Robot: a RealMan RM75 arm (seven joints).
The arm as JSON. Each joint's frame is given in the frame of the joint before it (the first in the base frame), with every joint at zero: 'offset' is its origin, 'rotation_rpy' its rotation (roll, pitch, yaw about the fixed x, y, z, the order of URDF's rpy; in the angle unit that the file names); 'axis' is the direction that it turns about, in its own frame. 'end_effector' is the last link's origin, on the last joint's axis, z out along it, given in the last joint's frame.
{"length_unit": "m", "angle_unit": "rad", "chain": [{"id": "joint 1", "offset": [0.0, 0.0, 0.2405], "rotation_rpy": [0.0, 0.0, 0.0], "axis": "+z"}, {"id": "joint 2", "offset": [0.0, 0.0, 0.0], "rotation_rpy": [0.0, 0.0, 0.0], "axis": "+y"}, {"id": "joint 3", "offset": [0.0, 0.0, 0.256], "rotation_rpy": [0.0, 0.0, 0.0], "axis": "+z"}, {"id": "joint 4", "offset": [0.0, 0.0, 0.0], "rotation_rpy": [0.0, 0.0, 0.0], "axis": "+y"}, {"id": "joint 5", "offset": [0.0, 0.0, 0.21], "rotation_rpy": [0.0, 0.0, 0.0], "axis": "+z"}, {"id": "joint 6", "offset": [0.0, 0.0, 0.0], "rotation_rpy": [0.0, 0.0, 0.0], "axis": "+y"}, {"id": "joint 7", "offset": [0.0, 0.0, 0.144], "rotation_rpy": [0.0, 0.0, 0.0], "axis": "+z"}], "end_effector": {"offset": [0.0, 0.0, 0.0], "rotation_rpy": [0.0, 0.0, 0.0]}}
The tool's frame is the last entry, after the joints.
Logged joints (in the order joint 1, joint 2, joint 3, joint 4, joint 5, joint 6, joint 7), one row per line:
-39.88 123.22 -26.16 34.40 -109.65 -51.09 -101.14
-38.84 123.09 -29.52 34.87 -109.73 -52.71 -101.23
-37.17 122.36 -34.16 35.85 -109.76 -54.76 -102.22
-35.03 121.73 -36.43 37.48 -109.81 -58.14 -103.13
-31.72 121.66 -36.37 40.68 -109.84 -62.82 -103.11
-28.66 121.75 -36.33 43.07 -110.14 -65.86 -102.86
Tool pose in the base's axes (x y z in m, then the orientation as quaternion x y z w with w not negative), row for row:
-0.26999 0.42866 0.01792 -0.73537 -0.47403 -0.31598 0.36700
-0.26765 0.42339 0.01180 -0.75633 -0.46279 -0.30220 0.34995
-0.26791 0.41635 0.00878 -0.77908 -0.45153 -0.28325 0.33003
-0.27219 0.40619 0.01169 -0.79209 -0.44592 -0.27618 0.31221
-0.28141 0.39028 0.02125 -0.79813 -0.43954 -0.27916 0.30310
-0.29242 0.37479 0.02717 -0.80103 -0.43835 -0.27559 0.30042
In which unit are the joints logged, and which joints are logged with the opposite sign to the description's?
The joints are logged in degrees. Opposite sign: joint 2, joint 3, joint 5, joint 6.
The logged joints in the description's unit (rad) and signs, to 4 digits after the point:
-0.6960 -2.1506 0.4566 0.6004 1.9138 0.8917 -1.7652
-0.6779 -2.1483 0.5152 0.6086 1.9151 0.9200 -1.7668
-0.6487 -2.1356 0.5962 0.6257 1.9157 0.9557 -1.7841
-0.6114 -2.1246 0.6358 0.6541 1.9165 1.0147 -1.8000
-0.5536 -2.1234 0.6348 0.7100 1.9171 1.0964 -1.7996
-0.5002 -2.1249 0.6341 0.7517 1.9223 1.1495 -1.7952

